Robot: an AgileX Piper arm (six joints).
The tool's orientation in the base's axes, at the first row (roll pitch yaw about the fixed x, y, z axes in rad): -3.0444, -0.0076, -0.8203
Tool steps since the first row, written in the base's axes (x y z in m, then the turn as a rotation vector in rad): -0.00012, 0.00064, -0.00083, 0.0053, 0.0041, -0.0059; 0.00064, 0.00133, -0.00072, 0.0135, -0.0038, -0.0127; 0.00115, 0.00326, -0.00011, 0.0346, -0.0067, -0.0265; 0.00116, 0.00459, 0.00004, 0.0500, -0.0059, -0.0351; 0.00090, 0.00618, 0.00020, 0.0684, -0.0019, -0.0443; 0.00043, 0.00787, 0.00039, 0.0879, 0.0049, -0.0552
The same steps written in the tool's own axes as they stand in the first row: -0.00056, -0.00027, 0.00086, 0.0006, -0.0061, 0.0065; -0.00054, -0.00130, 0.00085, 0.0119, -0.0060, 0.0134; -0.00160, -0.00304, 0.00039, 0.0283, -0.0180, 0.0286; -0.00257, -0.00397, 0.00033, 0.0381, -0.0290, 0.0384; -0.00390, -0.00487, 0.00024, 0.0477, -0.0442, 0.0492; -0.00546, -0.00570, 0.00012, 0.0559, -0.0619, 0.0619
